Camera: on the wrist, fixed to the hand. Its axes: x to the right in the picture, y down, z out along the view.
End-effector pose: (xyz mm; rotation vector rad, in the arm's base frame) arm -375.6 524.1 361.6 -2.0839 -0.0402 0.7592
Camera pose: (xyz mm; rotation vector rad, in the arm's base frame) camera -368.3 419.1 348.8 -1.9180 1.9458 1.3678
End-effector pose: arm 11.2 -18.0 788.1 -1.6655 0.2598 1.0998
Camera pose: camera -5.1 -118.0 756.8 1.4271 -1.9252 -1.9787
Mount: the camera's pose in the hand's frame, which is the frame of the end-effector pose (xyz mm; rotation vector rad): -19.2 71.2 -76.2 -0.0921 0.2253 1.6461
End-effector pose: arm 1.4 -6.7 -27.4 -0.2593 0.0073 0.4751
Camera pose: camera -43.9 26.7 -117.3 -0.3588 0.4480 2.0815
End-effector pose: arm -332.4 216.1 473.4 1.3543 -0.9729 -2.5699
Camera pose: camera -277.7 128.2 496.4 0.3304 -1.1152 -1.1290
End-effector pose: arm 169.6 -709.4 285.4 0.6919 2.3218 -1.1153
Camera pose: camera 213.5 -613.9 299.0 2.0920 1.0861 -0.1071
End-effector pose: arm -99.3 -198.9 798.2 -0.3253 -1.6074 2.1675
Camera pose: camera -63.6 -160.1 706.2 1.5053 0.8051 -1.6463
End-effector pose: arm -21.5 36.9 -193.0 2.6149 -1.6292 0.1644
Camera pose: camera -98.4 30.5 -120.3 0.5364 -2.9362 0.3606
